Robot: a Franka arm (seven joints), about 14 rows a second.
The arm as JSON. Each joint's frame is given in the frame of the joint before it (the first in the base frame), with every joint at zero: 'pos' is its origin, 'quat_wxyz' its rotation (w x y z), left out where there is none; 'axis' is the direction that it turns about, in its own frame. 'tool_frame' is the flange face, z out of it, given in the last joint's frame.
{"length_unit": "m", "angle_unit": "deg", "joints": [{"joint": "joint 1", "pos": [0.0, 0.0, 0.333], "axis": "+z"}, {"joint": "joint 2", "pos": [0.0, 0.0, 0.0], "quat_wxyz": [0.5, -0.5, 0.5, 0.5], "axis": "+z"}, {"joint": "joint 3", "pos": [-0.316, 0.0, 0.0], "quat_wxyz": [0.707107, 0.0, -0.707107, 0.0], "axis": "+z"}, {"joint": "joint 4", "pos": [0.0, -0.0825, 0.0], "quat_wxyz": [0.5, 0.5, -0.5, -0.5], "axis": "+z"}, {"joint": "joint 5", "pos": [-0.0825, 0.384, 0.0], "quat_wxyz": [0.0, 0.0, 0.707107, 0.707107], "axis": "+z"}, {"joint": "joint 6", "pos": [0.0, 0.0, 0.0], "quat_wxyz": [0.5, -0.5, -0.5, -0.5], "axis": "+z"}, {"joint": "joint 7", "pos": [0.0, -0.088, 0.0], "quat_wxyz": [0.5, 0.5, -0.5, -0.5], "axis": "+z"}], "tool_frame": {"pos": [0.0, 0.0, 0.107]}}
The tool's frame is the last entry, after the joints.
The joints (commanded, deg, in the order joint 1, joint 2, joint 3, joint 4, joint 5, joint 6, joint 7), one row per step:
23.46, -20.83, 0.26, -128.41, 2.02, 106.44, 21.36
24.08, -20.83, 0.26, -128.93, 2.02, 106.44, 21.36
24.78, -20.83, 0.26, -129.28, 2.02, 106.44, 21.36
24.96, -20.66, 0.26, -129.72, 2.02, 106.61, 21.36
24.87, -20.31, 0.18, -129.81, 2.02, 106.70, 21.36
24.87, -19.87, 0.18, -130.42, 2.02, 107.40, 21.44
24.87, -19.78, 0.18, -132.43, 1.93, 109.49, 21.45
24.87, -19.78, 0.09, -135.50, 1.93, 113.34, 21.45
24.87, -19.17, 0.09, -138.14, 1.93, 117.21, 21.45
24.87, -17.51, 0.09, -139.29, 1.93, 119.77, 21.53
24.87, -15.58, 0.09, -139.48, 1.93, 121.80, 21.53
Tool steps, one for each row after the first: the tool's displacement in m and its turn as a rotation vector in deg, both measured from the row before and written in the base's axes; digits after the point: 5 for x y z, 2 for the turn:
-0.00320, 0.00379, -0.00432, -0.21, 0.47, 0.62
-0.00312, 0.00448, -0.00290, -0.15, 0.32, 0.70
-0.00092, 0.00107, -0.00469, -0.19, 0.40, 0.17
0.00143, -0.00083, -0.00329, -0.12, 0.33, -0.17
0.00077, 0.00030, -0.00739, -0.16, 0.32, -0.10
-0.00158, -0.00105, -0.01417, -0.10, -0.04, -0.04
-0.00219, -0.00213, -0.01945, 0.31, -0.71, -0.20
-0.00096, -0.00077, -0.02030, 0.21, -0.59, -0.12
0.00274, 0.00106, -0.01805, -0.15, 0.21, -0.15
0.00522, 0.00225, -0.01336, -0.07, 0.07, -0.06

